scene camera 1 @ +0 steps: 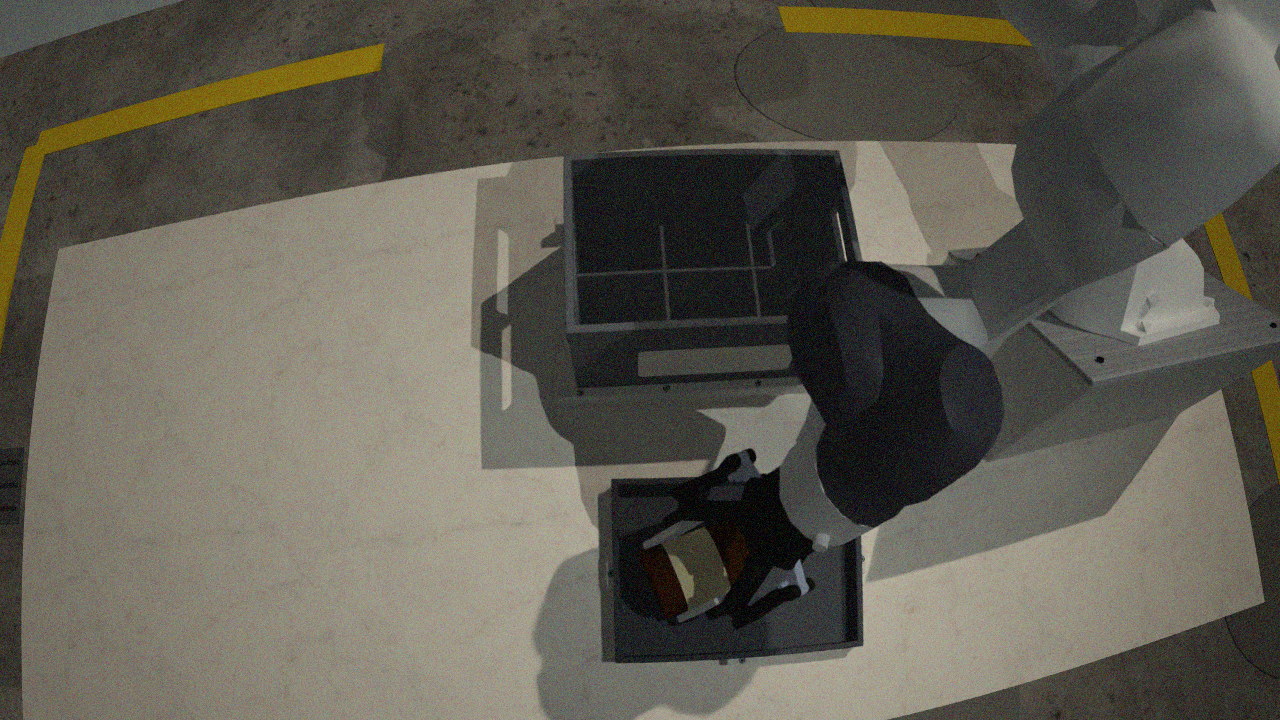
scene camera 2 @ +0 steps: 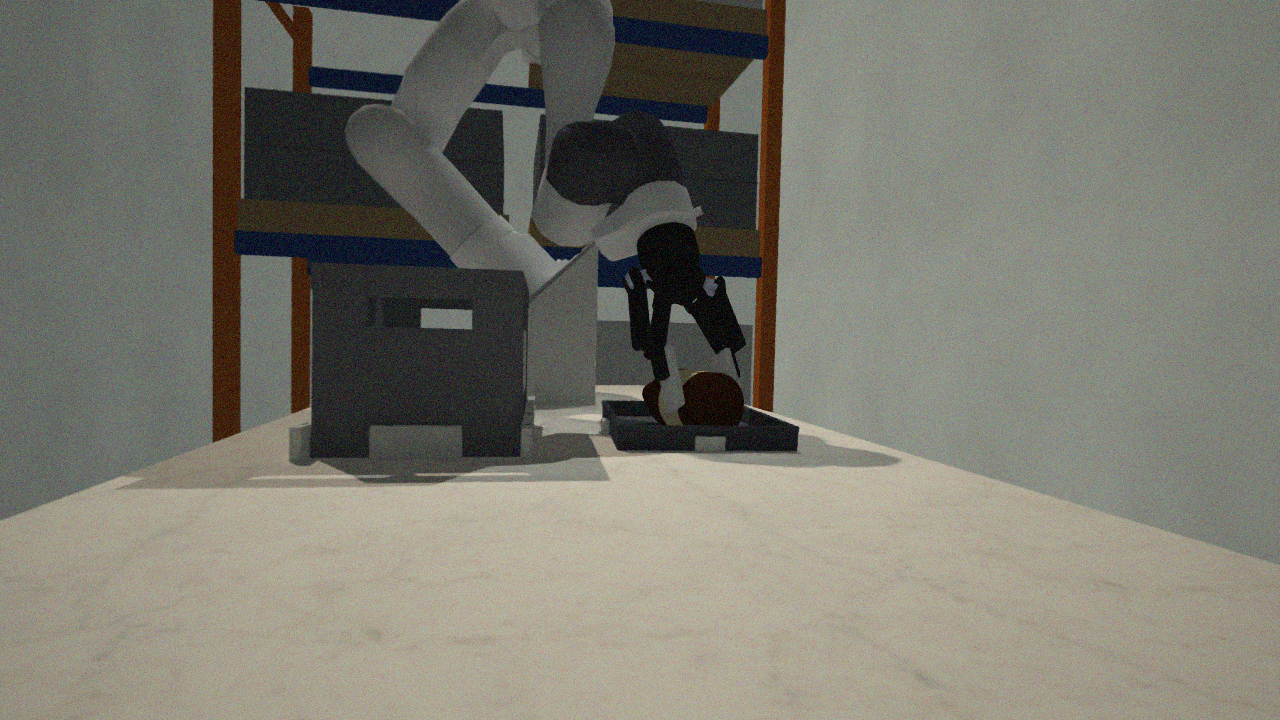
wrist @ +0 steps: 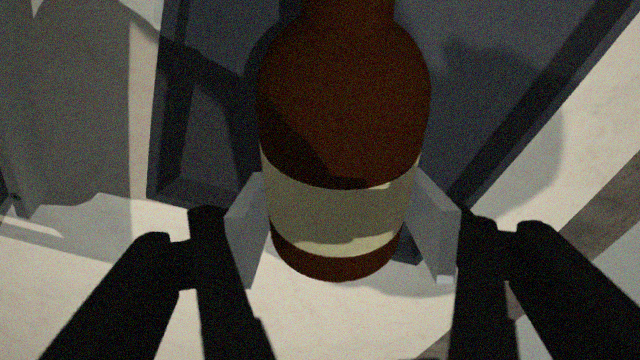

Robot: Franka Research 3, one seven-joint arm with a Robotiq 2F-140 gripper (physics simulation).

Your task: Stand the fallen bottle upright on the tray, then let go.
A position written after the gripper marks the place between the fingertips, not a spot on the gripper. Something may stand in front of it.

In view: the gripper (scene camera 1: 672, 578) and a brown bottle (scene camera 1: 685, 572).
The brown bottle shows as well in scene camera 2 (scene camera 2: 716, 399) and in the wrist view (wrist: 342, 101). The gripper is seen too in scene camera 2 (scene camera 2: 706, 408) and in the wrist view (wrist: 337, 196).
